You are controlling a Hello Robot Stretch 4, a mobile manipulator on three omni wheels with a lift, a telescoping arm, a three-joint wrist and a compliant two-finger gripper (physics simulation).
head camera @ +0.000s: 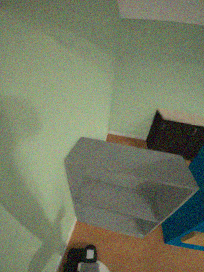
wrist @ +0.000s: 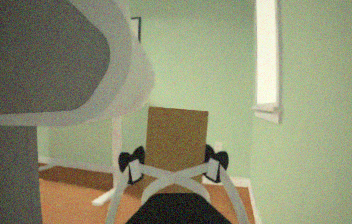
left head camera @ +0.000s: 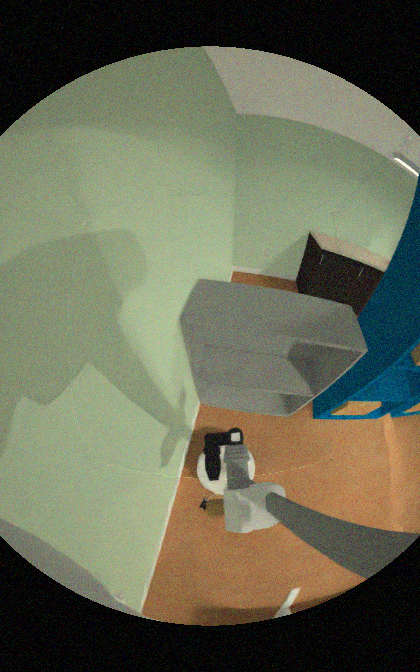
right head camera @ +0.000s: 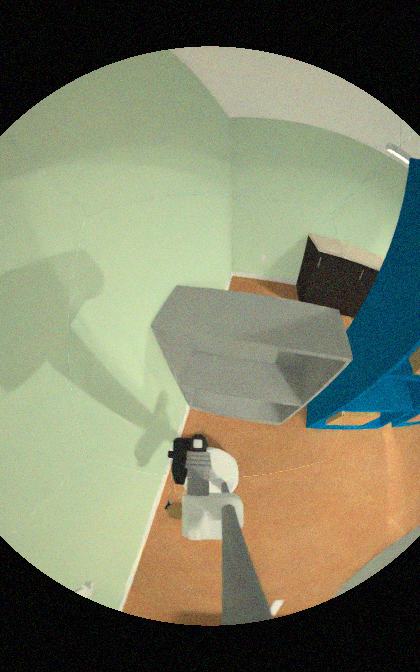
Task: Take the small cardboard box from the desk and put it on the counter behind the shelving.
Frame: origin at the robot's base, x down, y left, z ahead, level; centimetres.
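Seen in the pictures: gripper, fingertip midpoint: (wrist: pixel 173 157).
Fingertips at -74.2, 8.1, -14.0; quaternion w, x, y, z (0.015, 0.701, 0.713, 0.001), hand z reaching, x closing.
Note:
Pixels of each thing's top centre, then the offset from my fingertips to it, as dx, dy, dz. "*": a spot on its surface instead.
- small cardboard box, top centre: (wrist: pixel 175 106) -6.2, +0.2, +1.8
- white furniture leg, surface spot: (wrist: pixel 117 150) * +36.3, -53.6, -166.2
- window, surface spot: (wrist: pixel 267 55) * -36.9, +54.8, -95.8
The small cardboard box (wrist: pixel 176 135) (left head camera: pixel 215 507) (right head camera: pixel 174 510) is brown and sits between the two black fingertips in the wrist view. My gripper (wrist: pixel 173 157) is shut on it and holds it above the floor, close to the left green wall in the head views. The counter (head camera: pixel 175 137) (left head camera: pixel 340 275) (right head camera: pixel 337 280) has dark doors and a pale top. It stands at the far wall, beyond the grey shelving (head camera: pixel 125 165) (left head camera: pixel 270 312) (right head camera: pixel 260 320), which partly hides its base. The blue shelving hides its right part.
The blue shelving (left head camera: pixel 385 310) (right head camera: pixel 385 320) (head camera: pixel 175 227) rises at the right, close to the grey shelving, with boxes in its lower part. The green wall (head camera: pixel 50 100) runs along the left. A white furniture leg (wrist: pixel 117 150) and a window (wrist: pixel 267 55) show in the wrist view.

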